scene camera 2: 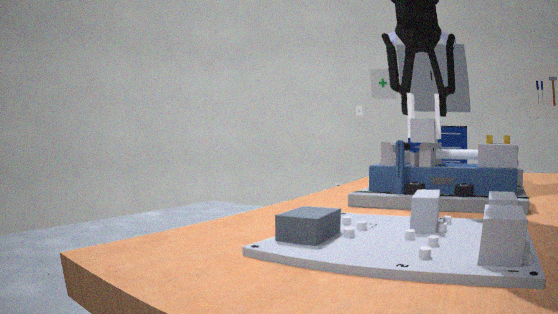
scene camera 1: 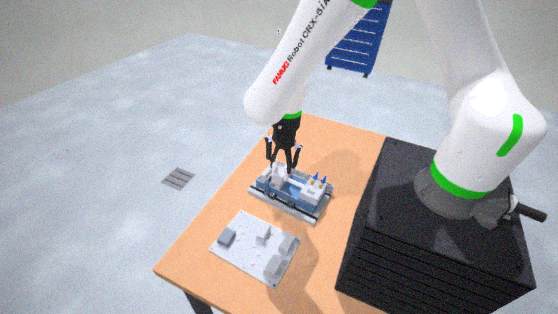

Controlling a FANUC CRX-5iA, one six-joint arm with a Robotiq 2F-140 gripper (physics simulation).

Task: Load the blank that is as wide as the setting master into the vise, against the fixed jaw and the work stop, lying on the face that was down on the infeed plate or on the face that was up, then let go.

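Places are measured from the arm's base along level axes (x back, y left, z down), in centimetres.
Where they show: gripper, fingertip midpoint: [scene camera 2: 424, 138] [scene camera 1: 279, 176]; arm's base, origin of the base link: [scene camera 1: 445, 192].
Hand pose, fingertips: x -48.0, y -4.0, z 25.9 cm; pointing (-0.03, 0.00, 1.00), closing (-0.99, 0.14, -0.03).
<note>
Things, the pixels of their top centre, and the offset from my fingertips. "*": a spot on its surface instead.
- light grey blank, middle of its top: [scene camera 2: 424, 119] [scene camera 1: 279, 171] dx +0.1, dy +0.3, dz -3.0 cm
- vise, middle of its top: [scene camera 2: 448, 141] [scene camera 1: 292, 176] dx +3.8, dy -3.0, dz +0.4 cm
- blue upright stop, surface spot: [scene camera 2: 400, 170] * dx -2.7, dy +5.2, dz +4.7 cm
- dark grey block, middle of its top: [scene camera 2: 309, 211] [scene camera 1: 226, 235] dx -3.7, dy +27.8, dz +7.0 cm
- infeed plate, middle of its top: [scene camera 2: 413, 236] [scene camera 1: 255, 244] dx +5.9, dy +23.9, dz +9.4 cm
- pale block, middle of its top: [scene camera 2: 498, 143] [scene camera 1: 313, 187] dx +13.3, dy -2.8, dz +0.7 cm
My gripper [scene camera 1: 281, 171] [scene camera 2: 424, 131] points down over the vise and is shut on a light grey blank [scene camera 2: 422, 129]. The white finger pads stand on both sides of the blank. In scene camera 2 its lower edge shows near the height of the jaw tops; whether it touches them I cannot tell. The vise [scene camera 1: 300, 201] [scene camera 2: 450, 176] has a blue body, pale jaws at the left and a blue upright stop [scene camera 2: 400, 170] on its near side. The dark grey block [scene camera 1: 226, 237] [scene camera 2: 307, 226], seemingly the setting master, sits on the infeed plate [scene camera 1: 240, 260] [scene camera 2: 320, 256].
Three other light grey blocks [scene camera 1: 263, 235] [scene camera 1: 286, 244] [scene camera 1: 275, 267] [scene camera 2: 425, 211] [scene camera 2: 502, 237] stand on the infeed plate among small white pegs. A pale block [scene camera 1: 314, 191] [scene camera 2: 498, 156] with yellow-based fittings sits at the vise's right end. The black robot base [scene camera 1: 400, 250] stands right of the table.
</note>
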